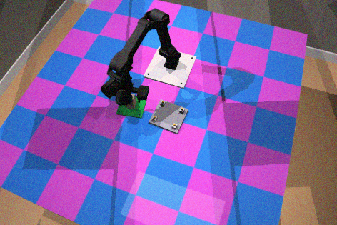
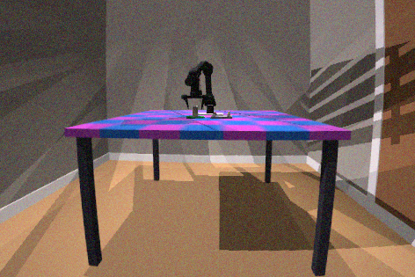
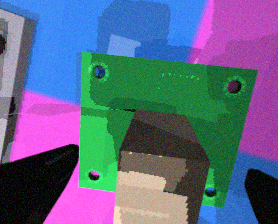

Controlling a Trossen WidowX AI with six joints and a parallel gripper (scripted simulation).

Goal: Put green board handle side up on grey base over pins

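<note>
My gripper tip is 3 cm above the green board. Also, from my gripper tip: grey base: 18 cm to the left, 5 cm below.
</note>
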